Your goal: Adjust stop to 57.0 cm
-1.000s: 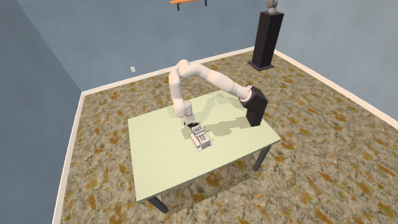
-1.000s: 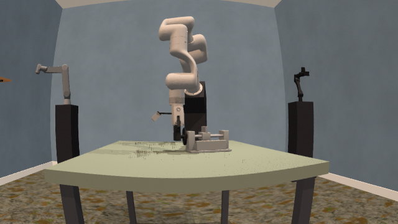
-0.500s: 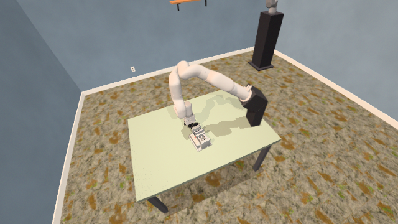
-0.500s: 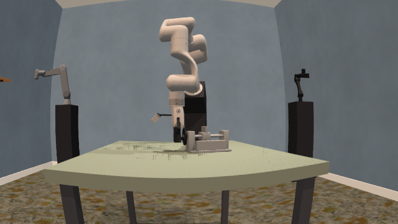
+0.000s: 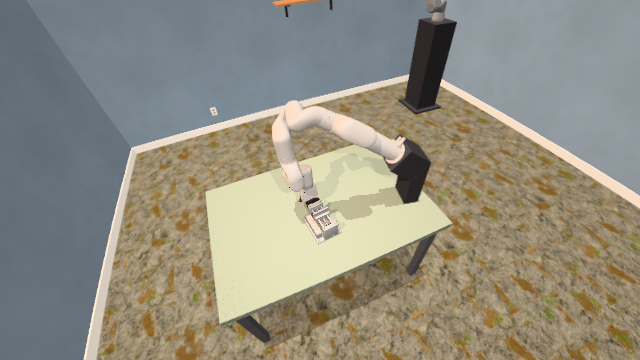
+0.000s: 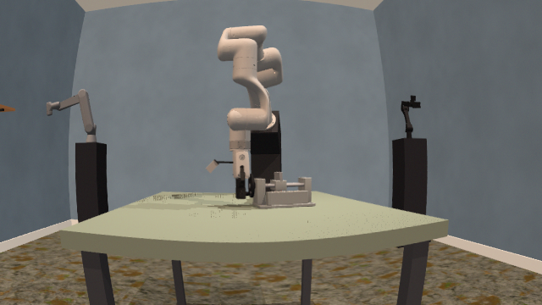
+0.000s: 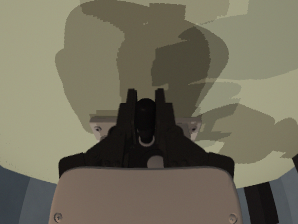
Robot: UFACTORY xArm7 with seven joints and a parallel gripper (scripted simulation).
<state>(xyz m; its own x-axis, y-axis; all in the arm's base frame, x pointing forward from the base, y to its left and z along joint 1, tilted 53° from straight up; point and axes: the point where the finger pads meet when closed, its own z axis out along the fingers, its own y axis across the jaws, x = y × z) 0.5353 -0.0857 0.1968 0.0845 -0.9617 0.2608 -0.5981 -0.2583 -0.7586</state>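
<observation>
My hand is 2 cm past the grey stop block, 14 cm to the right of it and 4 cm below it. The rest, counted from my hand: black handwheel (1 cm behind, 2 cm to the left).
</observation>
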